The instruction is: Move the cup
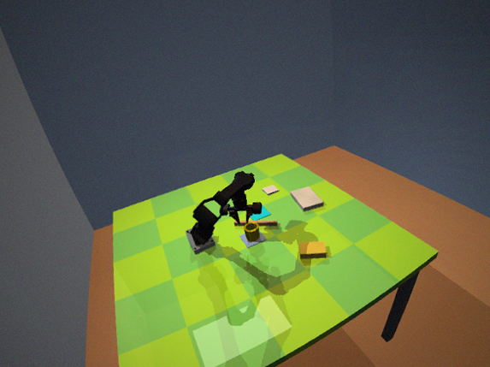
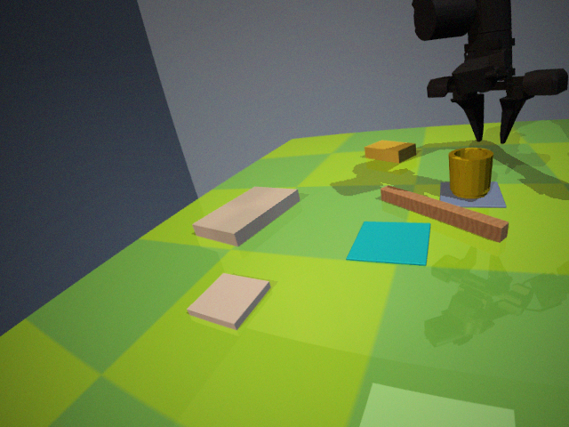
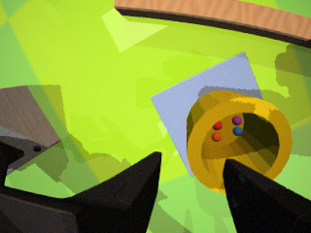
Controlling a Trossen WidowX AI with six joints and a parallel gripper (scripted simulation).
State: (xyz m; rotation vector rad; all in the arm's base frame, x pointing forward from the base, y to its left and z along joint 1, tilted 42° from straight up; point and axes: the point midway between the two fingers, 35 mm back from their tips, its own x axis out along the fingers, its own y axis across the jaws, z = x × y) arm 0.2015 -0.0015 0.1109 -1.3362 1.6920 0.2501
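Now: the yellow cup 6 cm below my gripper tip, 2 cm to the right of it and 2 cm ahead of it. From my gripper tip the other things lie so: grey pad (10 cm below, 3 cm ahead, 2 cm to the right); then cyan pad (14 cm to the left, 14 cm ahead, 10 cm below); then wooden bar (9 cm below, 9 cm ahead, 6 cm to the left).
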